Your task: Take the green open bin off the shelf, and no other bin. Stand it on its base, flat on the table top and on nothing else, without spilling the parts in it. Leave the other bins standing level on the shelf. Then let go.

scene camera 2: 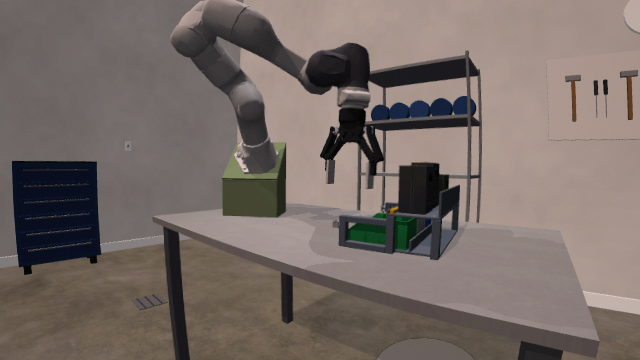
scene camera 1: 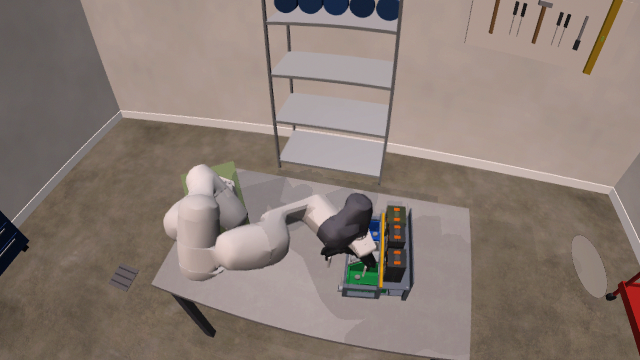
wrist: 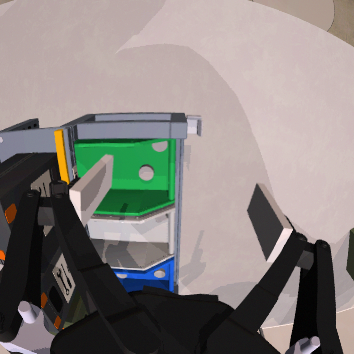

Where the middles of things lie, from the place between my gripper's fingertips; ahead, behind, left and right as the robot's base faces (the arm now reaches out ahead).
The green open bin [scene camera 2: 375, 234] is 120 mm below my hand, 80 mm ahead of it and 50 mm to the left of it. From my hand the other things lie so: grey bin [wrist: 137, 242] (160 mm to the left, 120 mm below, 60 mm ahead); blue bin [wrist: 135, 279] (270 mm to the left, 120 mm below, 40 mm ahead).
